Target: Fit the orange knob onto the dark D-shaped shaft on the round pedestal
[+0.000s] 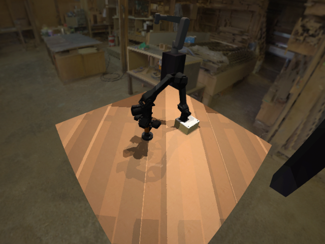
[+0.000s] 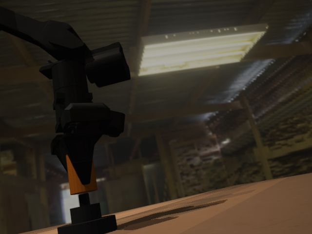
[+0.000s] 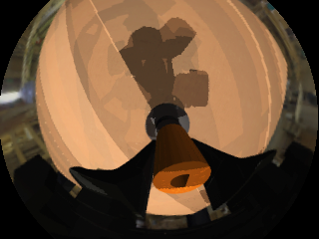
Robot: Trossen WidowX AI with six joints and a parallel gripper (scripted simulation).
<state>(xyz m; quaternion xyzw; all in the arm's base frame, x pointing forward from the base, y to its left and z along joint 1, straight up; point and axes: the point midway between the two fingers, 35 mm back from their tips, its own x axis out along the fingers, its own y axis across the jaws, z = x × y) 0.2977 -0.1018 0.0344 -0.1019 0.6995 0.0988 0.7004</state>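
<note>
The pedestal lies 40 mm below my gripper tip. From my gripper tip the other things lie so: orange knob: 20 mm above.
</note>
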